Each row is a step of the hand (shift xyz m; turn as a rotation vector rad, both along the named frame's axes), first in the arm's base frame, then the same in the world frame.
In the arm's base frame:
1: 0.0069 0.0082 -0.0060 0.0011 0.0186 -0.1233
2: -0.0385 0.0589 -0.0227 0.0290 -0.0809 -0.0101
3: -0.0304 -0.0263 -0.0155 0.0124 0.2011 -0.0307
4: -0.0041 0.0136 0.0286 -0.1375 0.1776 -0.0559
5: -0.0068 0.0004 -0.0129 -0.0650 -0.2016 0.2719
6: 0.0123 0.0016 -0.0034 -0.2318 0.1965 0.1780
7: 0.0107 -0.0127 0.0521 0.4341 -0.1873 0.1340
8: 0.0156 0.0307 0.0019 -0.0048 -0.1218 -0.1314
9: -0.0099 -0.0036 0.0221 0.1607 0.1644 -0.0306
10: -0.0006 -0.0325 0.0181 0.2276 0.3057 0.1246
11: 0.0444 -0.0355 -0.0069 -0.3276 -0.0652 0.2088
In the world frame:
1: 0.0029 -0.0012 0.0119 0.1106 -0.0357 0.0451
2: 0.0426 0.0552 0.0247 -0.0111 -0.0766 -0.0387
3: 0.0252 -0.0045 -0.0346 0.0390 0.1155 0.1633
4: -0.0224 0.0228 0.0003 0.1269 0.1847 0.0578
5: 0.0146 -0.0004 -0.0008 -0.2296 0.0104 -0.2569
6: -0.0024 -0.0080 0.0098 -0.0367 0.3472 -0.0460
7: -0.0522 0.0048 -0.0156 -0.3309 -0.3485 0.1027
8: -0.0061 0.0115 0.0319 0.1084 -0.1295 -0.0599
9: -0.0155 0.0124 -0.0144 -0.0311 -0.0028 0.2298
10: -0.0186 -0.0145 -0.0288 -0.1870 0.1098 0.3372
11: -0.0169 -0.0546 0.0036 -0.0434 0.2437 -0.3065

